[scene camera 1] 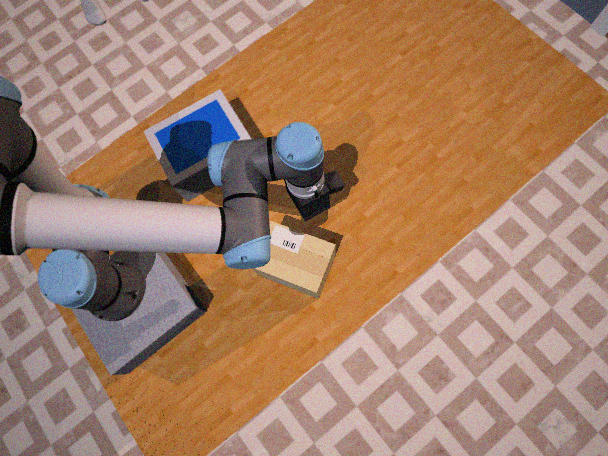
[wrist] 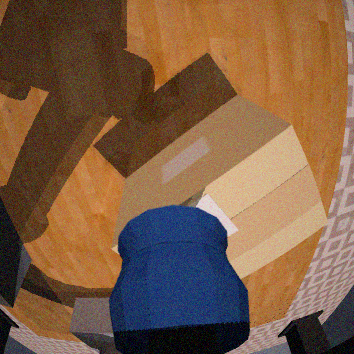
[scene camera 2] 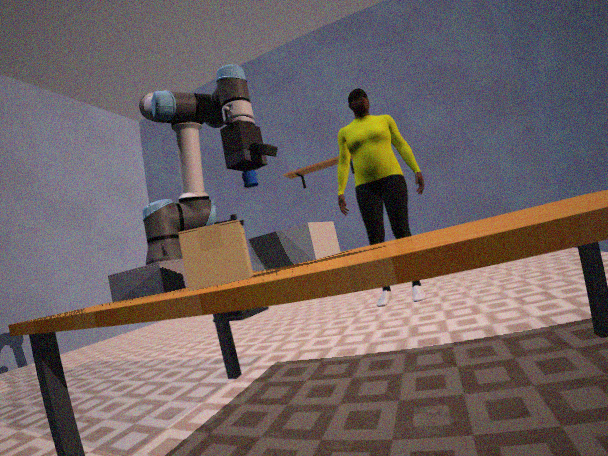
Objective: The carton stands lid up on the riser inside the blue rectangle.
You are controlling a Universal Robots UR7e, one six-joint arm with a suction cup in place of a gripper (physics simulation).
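Pixels of known places: end effector, tool point: [wrist: 172,250] [scene camera 2: 251,185]; arm's base, origin of the base link: [scene camera 1: 116,291] [scene camera 2: 167,264].
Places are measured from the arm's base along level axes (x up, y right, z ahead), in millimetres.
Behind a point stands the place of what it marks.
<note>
The carton [scene camera 1: 305,262] {x 32, y 192, z 459 mm} [scene camera 2: 216,255] {x -32, y 227, z 500 mm} [wrist: 270,185] {x 32, y 183, z 496 mm} is a light brown box standing on the table, off the riser. Its upper face has lengthwise seams and a white barcode label; one side bears a pale tape strip. The riser [scene camera 1: 151,138] {x 27, y -339, z 264 mm} [scene camera 2: 324,237] {x -27, y -271, z 504 mm} is a grey block with a pale top rim, and the blue rectangle [scene camera 1: 216,119] {x 28, y -291, z 449 mm} lies on its top, partly in shadow and partly hidden by the arm. My gripper [scene camera 2: 250,184] [wrist: 172,225], a blue suction cup, is open and bears nothing. It hangs well above the carton's height and overlaps its label side in the wrist view.
The arm's grey pedestal [scene camera 1: 150,320] {x -1, y 113, z 50 mm} [scene camera 2: 145,282] {x -51, y 156, z 92 mm} stands on the wooden table [scene camera 1: 425,125] {x -92, y -13, z 986 mm} [scene camera 2: 450,245] {x -94, y 318, z 942 mm}, near the carton. A person in a yellow top [scene camera 2: 377,145] stands behind the table. Another table [scene camera 2: 317,166] shows farther back.
</note>
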